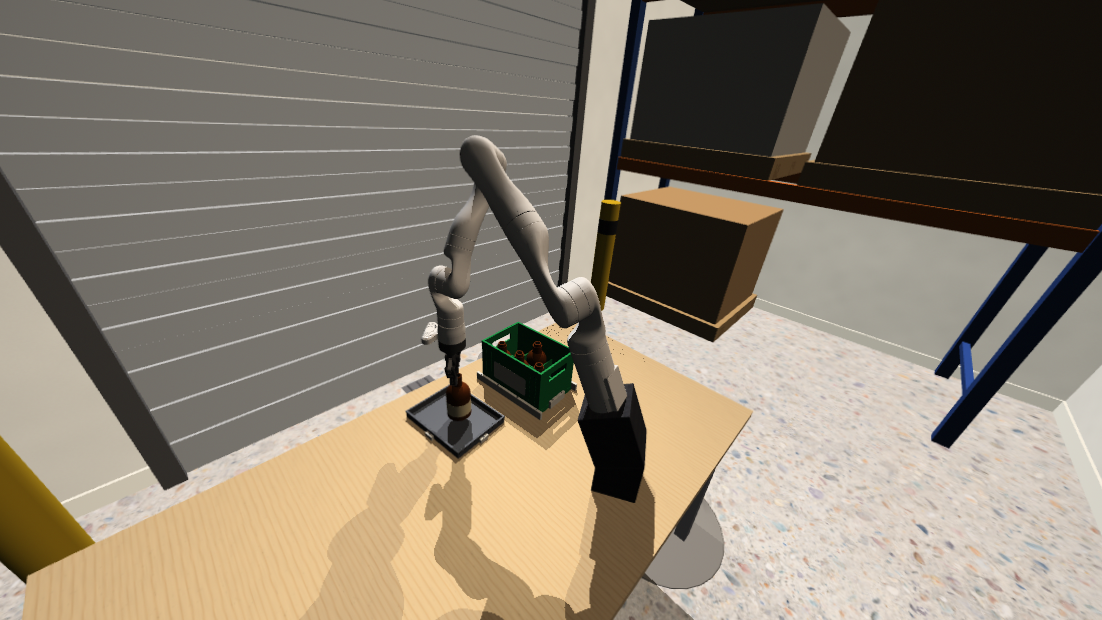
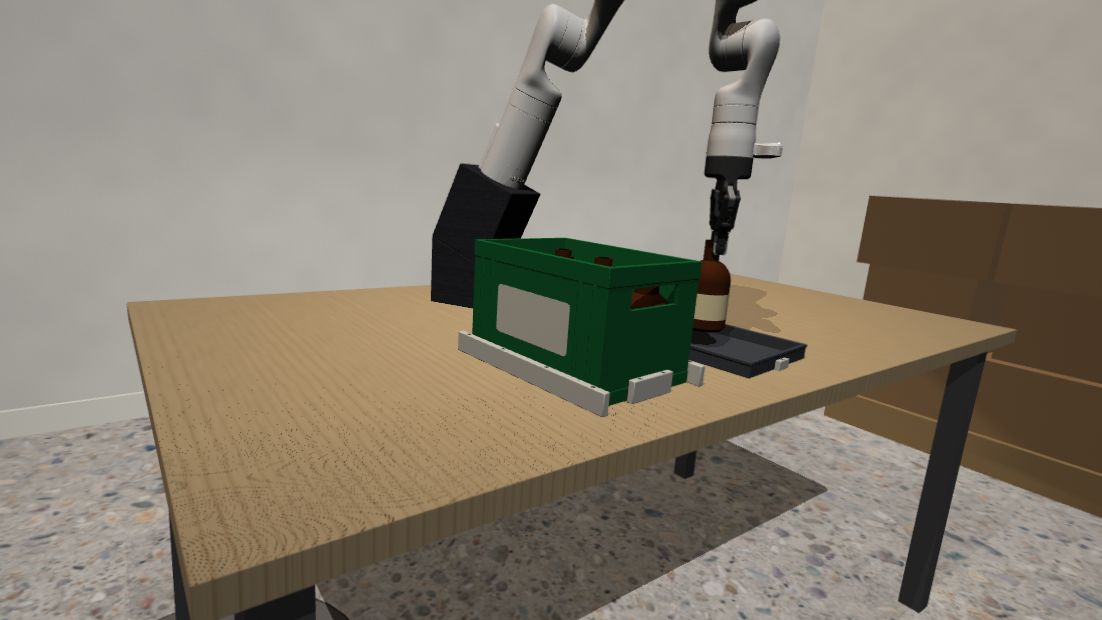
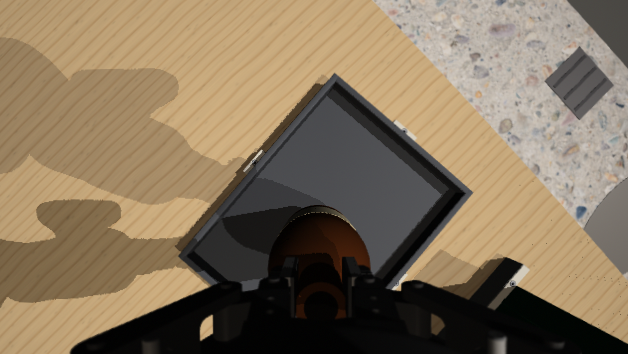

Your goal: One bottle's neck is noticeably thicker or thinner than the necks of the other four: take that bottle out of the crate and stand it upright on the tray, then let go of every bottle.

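Places are measured from the arm's base along level axes (x down, y ahead, z right), in centimetres.
Pixels of known places: gripper, fingertip midpoint: (image 1: 454, 381) (image 2: 717, 253) (image 3: 320, 274); arm's base, link origin: (image 1: 606, 400) (image 2: 501, 179).
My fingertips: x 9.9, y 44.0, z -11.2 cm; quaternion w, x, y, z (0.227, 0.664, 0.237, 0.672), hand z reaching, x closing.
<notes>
Ahead of a thing's pixels: the offset from my fingertips to its top centre. "spot": to the spot under its first point. Level surfaces: height alone.
My gripper (image 1: 455, 377) (image 2: 718, 248) (image 3: 320, 274) is shut on the neck of a brown bottle {dy -0.7, dx -2.3, dz +0.6 cm} (image 1: 459, 394) (image 2: 710, 279) (image 3: 320, 240) with a cream label. The bottle is upright inside the outline of the dark grey tray {dy +1.1, dx +13.9, dz +0.4 cm} (image 1: 431, 417) (image 2: 759, 353) (image 3: 370, 160). Its base is at or slightly above the tray floor; contact is not clear. Several other brown bottles {dy -6.4, dx +0.2, dz +33.3 cm} (image 1: 537, 356) {dy -5.2, dx +0.2, dz +24.5 cm} (image 2: 603, 262) stand in the green crate {dy -5.9, dx -1.0, dz +28.4 cm} (image 1: 556, 385) (image 2: 647, 343) (image 3: 555, 320), partly hidden by its walls. Their necks are too small here to compare with the held one.
The crate stands close beside the tray on the wooden table {dx +16.5 cm} (image 1: 308, 524) (image 2: 346, 370) (image 3: 225, 45), with pale strips {spot: dy -4.1, dx +15.1, dz +39.2 cm} (image 2: 531, 374) along its base. The arm's black pedestal (image 1: 614, 451) (image 2: 477, 231) stands on the table near the crate. Small pale clips {spot: dy +14.4, dx +15.3, dz +2.2 cm} (image 2: 781, 363) (image 3: 404, 130) sit at the tray's edges.
</notes>
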